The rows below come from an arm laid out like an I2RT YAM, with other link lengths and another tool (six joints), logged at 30 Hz.
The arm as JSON. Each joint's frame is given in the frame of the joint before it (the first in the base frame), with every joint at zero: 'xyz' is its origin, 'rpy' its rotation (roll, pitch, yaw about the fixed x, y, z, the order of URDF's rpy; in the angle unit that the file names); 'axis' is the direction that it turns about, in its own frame. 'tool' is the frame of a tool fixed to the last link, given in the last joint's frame.
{
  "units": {
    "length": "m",
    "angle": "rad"
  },
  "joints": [
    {
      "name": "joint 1",
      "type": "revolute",
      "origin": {
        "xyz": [
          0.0,
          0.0,
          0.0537
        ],
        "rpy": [
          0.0,
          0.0,
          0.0
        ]
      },
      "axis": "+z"
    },
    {
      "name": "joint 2",
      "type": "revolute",
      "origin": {
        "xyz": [
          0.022,
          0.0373,
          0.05
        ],
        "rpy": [
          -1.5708,
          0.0,
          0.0
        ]
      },
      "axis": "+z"
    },
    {
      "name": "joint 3",
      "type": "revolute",
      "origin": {
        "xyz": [
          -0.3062,
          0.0,
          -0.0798
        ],
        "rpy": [
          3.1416,
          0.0,
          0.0
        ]
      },
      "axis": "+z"
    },
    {
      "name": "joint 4",
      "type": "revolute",
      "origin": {
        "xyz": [
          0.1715,
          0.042,
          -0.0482
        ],
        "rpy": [
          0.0,
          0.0,
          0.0
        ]
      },
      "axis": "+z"
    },
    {
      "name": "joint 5",
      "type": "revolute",
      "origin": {
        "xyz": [
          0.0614,
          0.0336,
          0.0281
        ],
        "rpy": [
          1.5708,
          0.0,
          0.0
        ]
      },
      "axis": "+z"
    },
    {
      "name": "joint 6",
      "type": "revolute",
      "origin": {
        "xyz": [
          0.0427,
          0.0,
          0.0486
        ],
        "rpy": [
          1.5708,
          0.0,
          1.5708
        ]
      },
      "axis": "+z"
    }
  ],
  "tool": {
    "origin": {
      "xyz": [
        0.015,
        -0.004,
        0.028
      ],
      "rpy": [
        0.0,
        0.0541,
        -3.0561
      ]
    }
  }
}
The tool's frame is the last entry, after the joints.
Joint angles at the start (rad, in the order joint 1, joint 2, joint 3, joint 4, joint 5, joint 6):
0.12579, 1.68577, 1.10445, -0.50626, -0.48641, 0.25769
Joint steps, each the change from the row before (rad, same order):
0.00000, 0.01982, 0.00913, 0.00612, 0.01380, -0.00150
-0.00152, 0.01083, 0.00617, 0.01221, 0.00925, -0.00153
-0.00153, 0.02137, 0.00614, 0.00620, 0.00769, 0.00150
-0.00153, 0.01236, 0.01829, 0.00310, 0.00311, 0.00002
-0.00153, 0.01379, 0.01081, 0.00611, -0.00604, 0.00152
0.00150, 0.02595, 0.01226, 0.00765, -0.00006, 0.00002
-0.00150, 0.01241, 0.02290, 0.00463, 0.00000, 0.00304
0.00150, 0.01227, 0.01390, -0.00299, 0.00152, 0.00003
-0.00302, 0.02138, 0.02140, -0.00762, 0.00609, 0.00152
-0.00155, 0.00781, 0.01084, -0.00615, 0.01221, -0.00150
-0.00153, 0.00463, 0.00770, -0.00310, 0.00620, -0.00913
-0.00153, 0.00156, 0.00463, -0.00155, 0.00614, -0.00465
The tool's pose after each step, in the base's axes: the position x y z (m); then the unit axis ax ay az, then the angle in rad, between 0 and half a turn. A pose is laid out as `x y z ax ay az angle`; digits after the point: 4 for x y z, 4 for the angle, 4 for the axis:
0.2745 0.0306 0.2227 -0.6952 -0.6356 -0.3357 2.9612
0.2786 0.0301 0.2217 -0.6950 -0.6354 -0.3365 2.9740
0.2831 0.0297 0.2176 -0.6988 -0.6340 -0.3313 2.9756
0.2884 0.0296 0.2184 -0.6980 -0.6334 -0.3340 2.9836
0.2927 0.0301 0.2173 -0.6975 -0.6325 -0.3366 2.9804
0.2987 0.0313 0.2131 -0.6982 -0.6330 -0.3343 2.9765
0.3049 0.0316 0.2147 -0.6968 -0.6315 -0.3400 2.9843
0.3085 0.0324 0.2140 -0.6968 -0.6320 -0.3391 2.9843
0.3140 0.0317 0.2119 -0.7006 -0.6301 -0.3349 2.9859
0.3164 0.0306 0.2115 -0.7028 -0.6297 -0.3310 2.9954
0.3182 0.0299 0.2116 -0.7012 -0.6321 -0.3297 3.0037
0.3192 0.0291 0.2120 -0.7008 -0.6330 -0.3289 3.0115

